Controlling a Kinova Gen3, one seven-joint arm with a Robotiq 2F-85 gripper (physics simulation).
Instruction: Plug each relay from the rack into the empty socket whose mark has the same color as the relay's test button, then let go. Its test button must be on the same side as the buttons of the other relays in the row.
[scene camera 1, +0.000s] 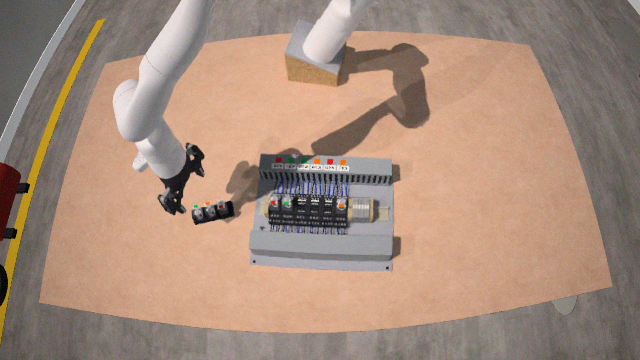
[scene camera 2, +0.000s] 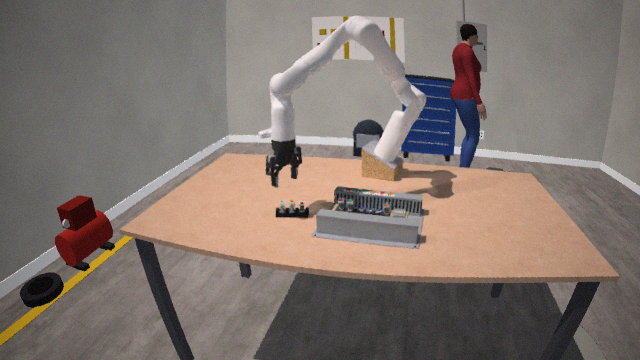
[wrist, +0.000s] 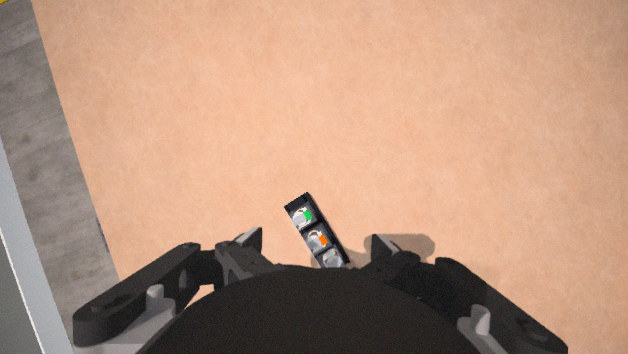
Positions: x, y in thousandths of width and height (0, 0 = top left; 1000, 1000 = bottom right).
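Observation:
My gripper is visible at (scene camera 1: 299, 535), (scene camera 2: 446, 507) and (wrist: 504, 685). A grey panel (scene camera 1: 598, 543) is visible too.

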